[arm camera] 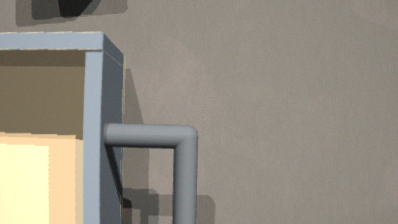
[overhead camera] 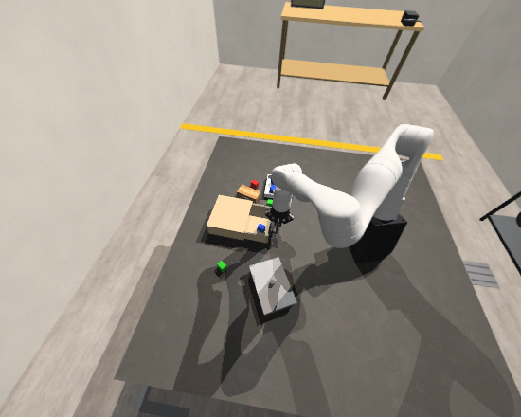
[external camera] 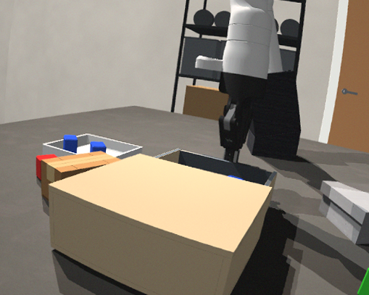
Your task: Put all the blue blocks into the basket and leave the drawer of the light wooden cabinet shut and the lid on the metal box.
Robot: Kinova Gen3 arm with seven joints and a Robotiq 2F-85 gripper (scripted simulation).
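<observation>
Right now my hand is 9 cm short of the drawer, 3 cm above it and 1 cm to the right of it. The rest, counted from my hand: light wooden cabinet 16 cm ahead, 2 cm to the left, 2 cm below; then brown box 20 cm ahead, 14 cm to the right, 2 cm below; then basket 26 cm to the right, 6 cm ahead, 5 cm below.
</observation>
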